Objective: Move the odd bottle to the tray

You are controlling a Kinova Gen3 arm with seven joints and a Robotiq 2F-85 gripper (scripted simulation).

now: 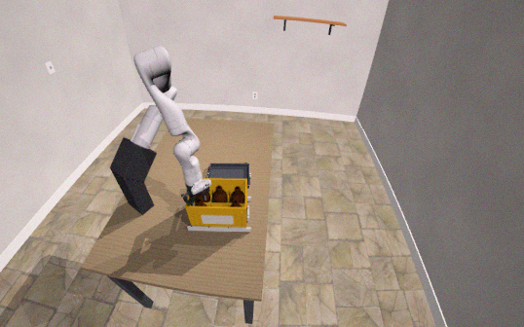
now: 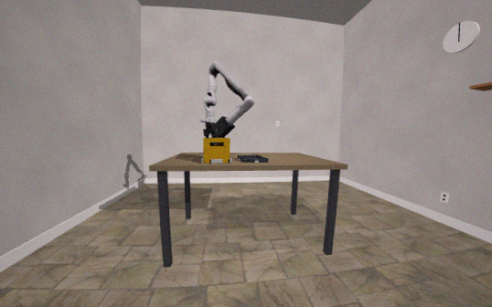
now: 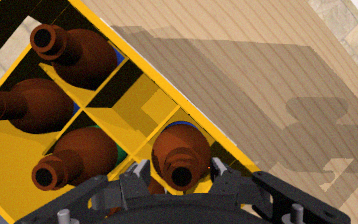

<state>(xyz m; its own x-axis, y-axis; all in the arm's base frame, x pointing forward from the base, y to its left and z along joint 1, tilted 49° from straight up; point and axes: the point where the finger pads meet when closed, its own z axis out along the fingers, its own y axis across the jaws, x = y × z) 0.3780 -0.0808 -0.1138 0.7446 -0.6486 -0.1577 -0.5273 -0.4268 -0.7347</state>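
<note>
The yellow crate is 80 mm ahead of my hand, 70 mm below it and 60 mm to the left of it. The rest, counted from my hand: dark grey tray: 340 mm to the left, 140 mm below, 50 mm ahead.
</note>
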